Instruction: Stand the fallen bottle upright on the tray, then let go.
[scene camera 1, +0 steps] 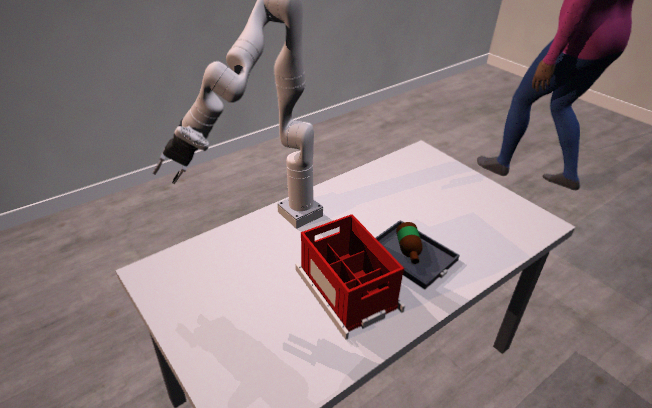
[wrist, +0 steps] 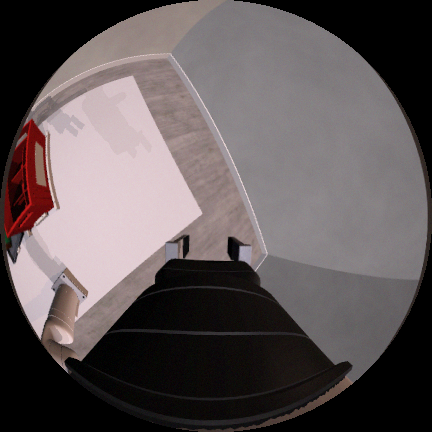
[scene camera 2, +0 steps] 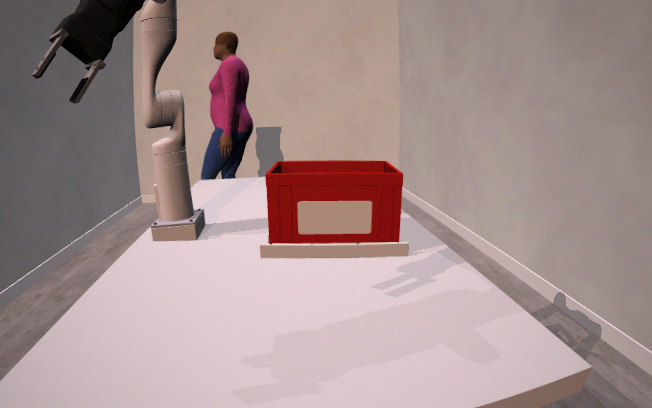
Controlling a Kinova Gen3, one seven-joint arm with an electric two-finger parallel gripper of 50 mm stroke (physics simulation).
Scene:
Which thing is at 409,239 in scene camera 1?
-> A brown bottle.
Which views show my gripper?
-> Scene camera 1, the wrist view and scene camera 2: all of them.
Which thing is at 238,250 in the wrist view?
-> My gripper.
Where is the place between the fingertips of my gripper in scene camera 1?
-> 164,176

